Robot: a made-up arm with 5 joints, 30 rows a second.
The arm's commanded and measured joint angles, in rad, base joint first. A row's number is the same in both.
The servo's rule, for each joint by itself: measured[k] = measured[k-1] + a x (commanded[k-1-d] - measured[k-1]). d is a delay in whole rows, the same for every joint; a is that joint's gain. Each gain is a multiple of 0.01, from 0.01 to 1. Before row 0 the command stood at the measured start. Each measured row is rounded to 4 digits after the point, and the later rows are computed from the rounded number. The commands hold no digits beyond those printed.
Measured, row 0:
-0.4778, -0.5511, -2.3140, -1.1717, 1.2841
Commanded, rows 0 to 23:
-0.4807, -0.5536, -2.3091, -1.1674, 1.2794
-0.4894, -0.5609, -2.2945, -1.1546, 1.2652
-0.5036, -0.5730, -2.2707, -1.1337, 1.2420
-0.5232, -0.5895, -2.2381, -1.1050, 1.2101
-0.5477, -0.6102, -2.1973, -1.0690, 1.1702
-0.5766, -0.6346, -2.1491, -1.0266, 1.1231
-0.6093, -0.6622, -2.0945, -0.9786, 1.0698
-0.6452, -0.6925, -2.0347, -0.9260, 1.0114
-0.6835, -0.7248, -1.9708, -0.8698, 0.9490
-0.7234, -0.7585, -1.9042, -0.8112, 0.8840
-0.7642, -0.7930, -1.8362, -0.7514, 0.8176
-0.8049, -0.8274, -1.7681, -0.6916, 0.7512
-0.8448, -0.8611, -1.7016, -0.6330, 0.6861
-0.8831, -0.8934, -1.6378, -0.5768, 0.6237
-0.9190, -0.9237, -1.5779, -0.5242, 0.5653
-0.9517, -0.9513, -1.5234, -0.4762, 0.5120
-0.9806, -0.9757, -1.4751, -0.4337, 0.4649
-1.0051, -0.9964, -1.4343, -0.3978, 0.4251
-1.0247, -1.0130, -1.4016, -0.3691, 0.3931
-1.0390, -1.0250, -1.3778, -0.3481, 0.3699
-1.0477, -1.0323, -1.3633, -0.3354, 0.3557
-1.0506, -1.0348, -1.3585, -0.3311, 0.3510
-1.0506, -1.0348, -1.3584, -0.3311, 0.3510
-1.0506, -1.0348, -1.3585, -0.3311, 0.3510
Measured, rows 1 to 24:
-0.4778, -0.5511, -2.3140, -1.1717, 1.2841
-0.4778, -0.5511, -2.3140, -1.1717, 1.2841
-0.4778, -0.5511, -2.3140, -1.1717, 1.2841
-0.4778, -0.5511, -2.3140, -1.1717, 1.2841
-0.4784, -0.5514, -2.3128, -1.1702, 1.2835
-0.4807, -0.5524, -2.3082, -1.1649, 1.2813
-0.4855, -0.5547, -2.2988, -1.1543, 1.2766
-0.4934, -0.5585, -2.2836, -1.1375, 1.2686
-0.5048, -0.5642, -2.2620, -1.1142, 1.2568
-0.5199, -0.5719, -2.2338, -1.0844, 1.2408
-0.5387, -0.5818, -2.1990, -1.0484, 1.2203
-0.5611, -0.5940, -2.1579, -1.0068, 1.1952
-0.5868, -0.6084, -2.1111, -0.9602, 1.1657
-0.6155, -0.6249, -2.0594, -0.9095, 1.1319
-0.6467, -0.6434, -2.0036, -0.8557, 1.0942
-0.6799, -0.6636, -1.9447, -0.7999, 1.0530
-0.7145, -0.6853, -1.8839, -0.7432, 1.0090
-0.7499, -0.7082, -1.8224, -0.6866, 0.9628
-0.7854, -0.7319, -1.7613, -0.6314, 0.9151
-0.8203, -0.7560, -1.7018, -0.5786, 0.8667
-0.8540, -0.7802, -1.6451, -0.5293, 0.8185
-0.8857, -0.8040, -1.5924, -0.4846, 0.7713
-0.9149, -0.8270, -1.5447, -0.4453, 0.7259
-0.9410, -0.8488, -1.5030, -0.4123, 0.6832
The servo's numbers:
d 4
a 0.21 0.11 0.25 0.34 0.12

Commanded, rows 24 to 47:
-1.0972, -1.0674, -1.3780, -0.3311, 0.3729
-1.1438, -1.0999, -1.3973, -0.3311, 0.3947
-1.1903, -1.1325, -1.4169, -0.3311, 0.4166
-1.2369, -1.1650, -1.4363, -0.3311, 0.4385
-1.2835, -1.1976, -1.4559, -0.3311, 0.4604
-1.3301, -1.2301, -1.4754, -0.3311, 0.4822
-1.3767, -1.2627, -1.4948, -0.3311, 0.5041
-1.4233, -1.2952, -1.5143, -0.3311, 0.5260
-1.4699, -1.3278, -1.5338, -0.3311, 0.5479
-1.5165, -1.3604, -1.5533, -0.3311, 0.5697
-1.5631, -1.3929, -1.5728, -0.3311, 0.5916
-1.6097, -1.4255, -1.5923, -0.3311, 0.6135
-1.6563, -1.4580, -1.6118, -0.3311, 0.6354
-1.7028, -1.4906, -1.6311, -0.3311, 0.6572
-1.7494, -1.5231, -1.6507, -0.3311, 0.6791
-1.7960, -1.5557, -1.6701, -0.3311, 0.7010
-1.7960, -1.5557, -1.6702, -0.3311, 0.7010
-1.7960, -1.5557, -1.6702, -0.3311, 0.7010
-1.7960, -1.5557, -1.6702, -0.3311, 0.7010
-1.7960, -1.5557, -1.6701, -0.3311, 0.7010
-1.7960, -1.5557, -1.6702, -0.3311, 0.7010
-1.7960, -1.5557, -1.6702, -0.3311, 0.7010
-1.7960, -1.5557, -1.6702, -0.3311, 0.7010
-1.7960, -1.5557, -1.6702, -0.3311, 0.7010
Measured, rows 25 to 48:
-0.9634, -0.8690, -1.4681, -0.3862, 0.6439
-0.9817, -0.8872, -1.4407, -0.3675, 0.6088
-0.9962, -0.9034, -1.4201, -0.3551, 0.5779
-1.0076, -0.9179, -1.4047, -0.3469, 0.5507
-1.0264, -0.9343, -1.3980, -0.3415, 0.5294
-1.0511, -0.9525, -1.3978, -0.3380, 0.5132
-1.0803, -0.9723, -1.4026, -0.3357, 0.5016
-1.1132, -0.9935, -1.4110, -0.3341, 0.4940
-1.1490, -1.0160, -1.4222, -0.3331, 0.4900
-1.1870, -1.0396, -1.4355, -0.3324, 0.4891
-1.2268, -1.0641, -1.4503, -0.3320, 0.4909
-1.2681, -1.0895, -1.4663, -0.3317, 0.4951
-1.3105, -1.1157, -1.4832, -0.3315, 0.5014
-1.3538, -1.1426, -1.5007, -0.3314, 0.5096
-1.3978, -1.1701, -1.5187, -0.3313, 0.5194
-1.4423, -1.1982, -1.5371, -0.3312, 0.5307
-1.4872, -1.2268, -1.5558, -0.3312, 0.5433
-1.5325, -1.2558, -1.5746, -0.3312, 0.5570
-1.5780, -1.2852, -1.5936, -0.3312, 0.5717
-1.6238, -1.3150, -1.6127, -0.3312, 0.5872
-1.6600, -1.3415, -1.6271, -0.3312, 0.6009
-1.6886, -1.3651, -1.6379, -0.3312, 0.6129
-1.7112, -1.3861, -1.6460, -0.3312, 0.6235
-1.7290, -1.4048, -1.6520, -0.3312, 0.6328

